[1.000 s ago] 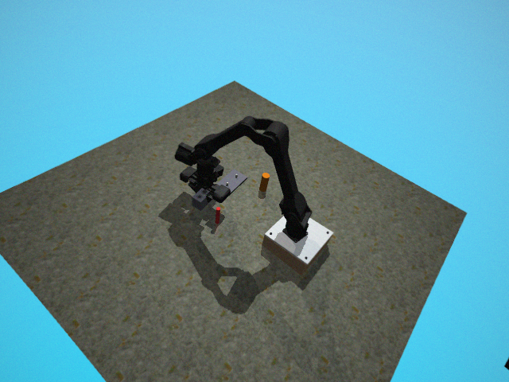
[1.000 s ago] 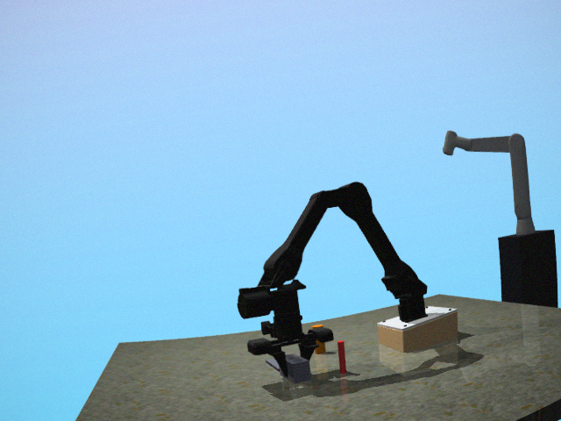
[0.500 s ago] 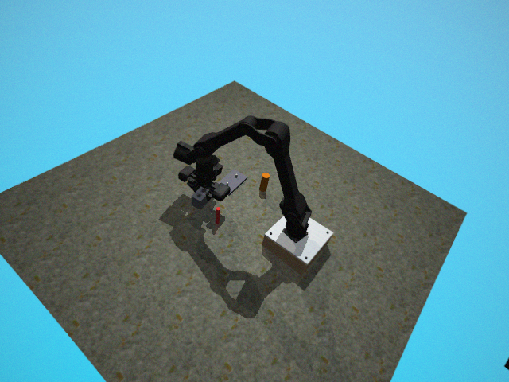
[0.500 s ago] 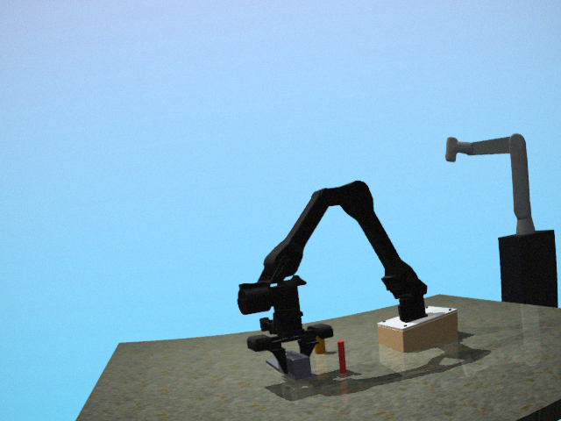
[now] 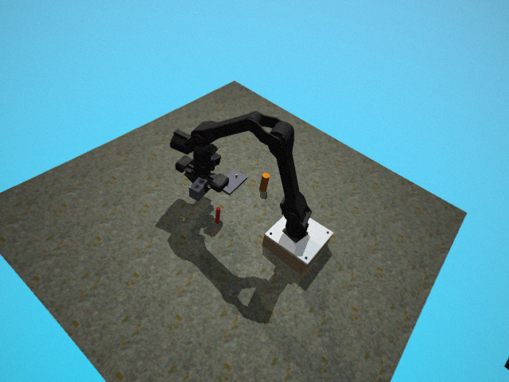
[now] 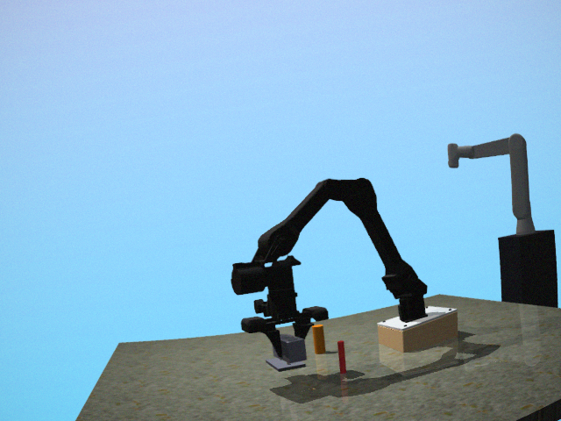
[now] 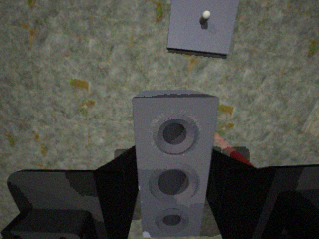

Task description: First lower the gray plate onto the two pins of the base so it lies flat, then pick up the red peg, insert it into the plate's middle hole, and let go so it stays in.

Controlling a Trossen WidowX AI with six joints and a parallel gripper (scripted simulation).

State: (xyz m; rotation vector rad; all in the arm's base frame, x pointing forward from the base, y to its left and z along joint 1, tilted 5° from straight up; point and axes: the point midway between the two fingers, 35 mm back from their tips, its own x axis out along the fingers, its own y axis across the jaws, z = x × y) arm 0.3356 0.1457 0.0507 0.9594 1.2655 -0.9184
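My gripper tip is 10 mm short of the gray base, 150 mm to the left of it and 50 mm above it. Round my gripper tip: gray plate 30 mm above; then orange cylinder 90 mm behind, 230 mm to the right, 20 mm below; then red peg 120 mm behind, 10 mm to the left, 20 mm below.
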